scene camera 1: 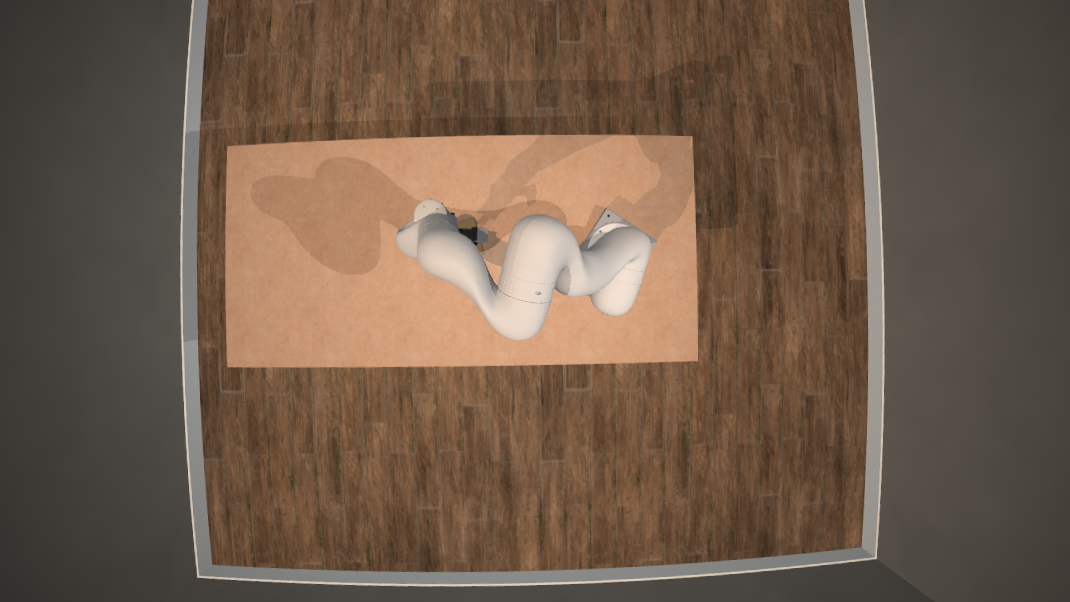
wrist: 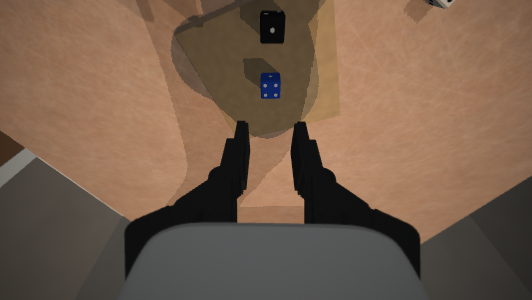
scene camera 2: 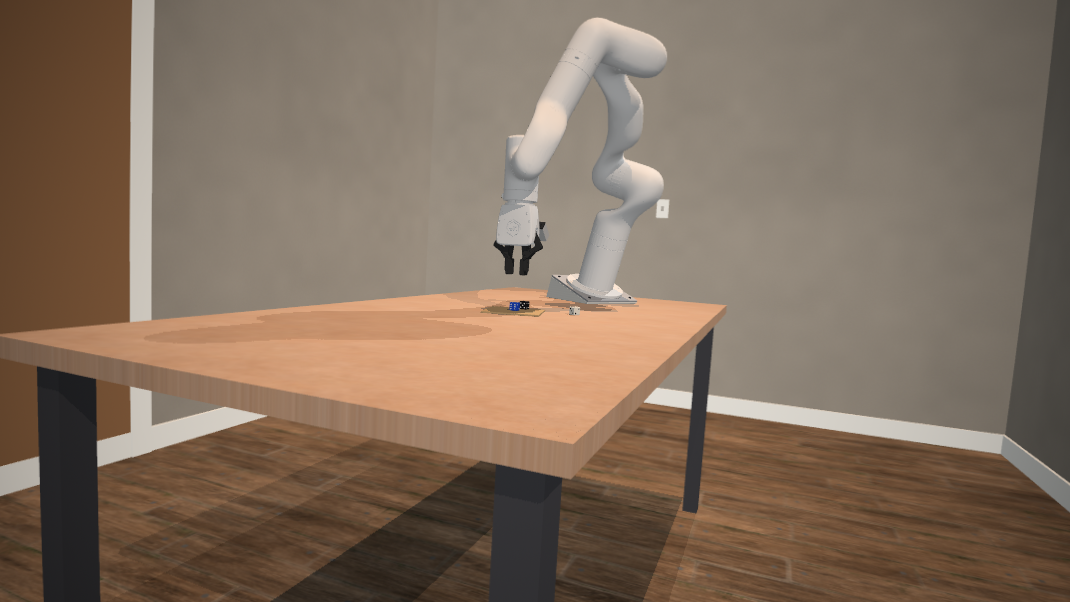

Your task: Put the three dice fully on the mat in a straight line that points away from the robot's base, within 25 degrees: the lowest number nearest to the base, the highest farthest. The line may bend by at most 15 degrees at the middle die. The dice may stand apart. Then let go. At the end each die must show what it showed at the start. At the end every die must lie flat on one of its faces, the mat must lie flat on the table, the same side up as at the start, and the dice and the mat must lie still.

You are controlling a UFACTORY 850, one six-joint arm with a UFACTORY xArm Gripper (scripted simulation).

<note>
I see my gripper [scene camera 2: 516, 274].
My gripper shows as well in the wrist view [wrist: 270, 136].
</note>
